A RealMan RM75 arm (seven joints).
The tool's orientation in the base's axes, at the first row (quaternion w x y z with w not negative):
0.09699 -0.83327 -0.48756 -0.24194
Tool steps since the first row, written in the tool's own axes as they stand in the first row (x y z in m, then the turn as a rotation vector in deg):
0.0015 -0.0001 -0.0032 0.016 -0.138 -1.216
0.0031 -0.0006 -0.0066 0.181 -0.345 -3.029
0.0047 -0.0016 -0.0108 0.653 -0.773 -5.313
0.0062 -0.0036 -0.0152 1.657 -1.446 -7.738
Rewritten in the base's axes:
-0.0005 -0.0001 0.0035 -0.487 -0.401 1.048
-0.0013 0.0001 0.0072 -1.158 -0.891 2.682
-0.0028 0.0001 0.0116 -2.038 -1.221 4.859
-0.0053 0.0005 0.0160 -2.956 -1.076 7.404

